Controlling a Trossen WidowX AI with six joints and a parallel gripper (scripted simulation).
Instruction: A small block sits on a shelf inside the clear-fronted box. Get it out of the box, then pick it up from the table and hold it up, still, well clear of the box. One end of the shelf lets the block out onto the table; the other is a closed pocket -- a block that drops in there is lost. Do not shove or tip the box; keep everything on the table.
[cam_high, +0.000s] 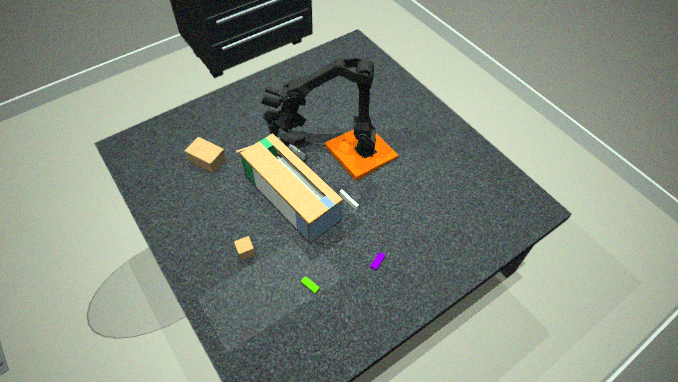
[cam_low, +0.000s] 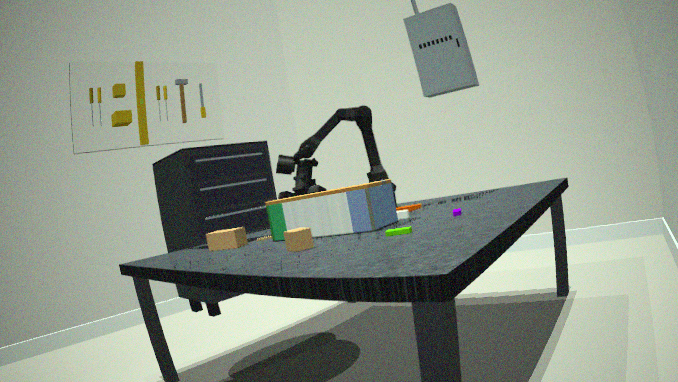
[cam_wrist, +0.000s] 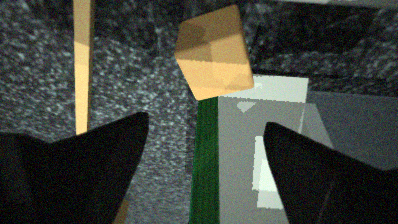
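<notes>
The tan block is 20 mm behind my gripper tip and 40 mm below it. Also, from my gripper tip: thin tan stick: 40 mm ahead, 80 mm to the right, 50 mm below; long box: 20 mm ahead, 190 mm to the left, 10 mm above.
</notes>
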